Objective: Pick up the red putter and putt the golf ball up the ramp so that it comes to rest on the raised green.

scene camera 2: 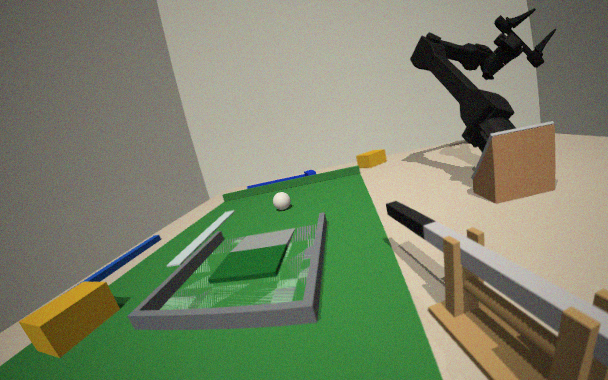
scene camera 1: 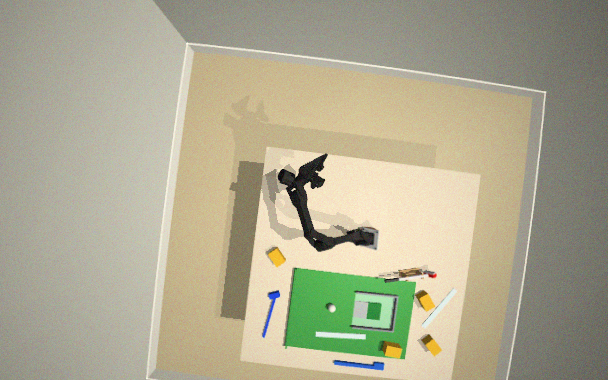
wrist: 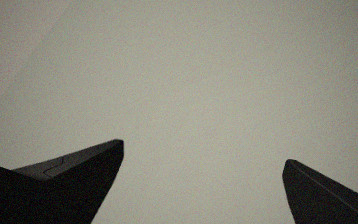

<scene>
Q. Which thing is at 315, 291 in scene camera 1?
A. A green mat.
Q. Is my gripper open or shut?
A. Open.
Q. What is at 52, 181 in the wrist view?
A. My gripper.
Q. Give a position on a wooden rack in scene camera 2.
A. At 491, 331
</scene>
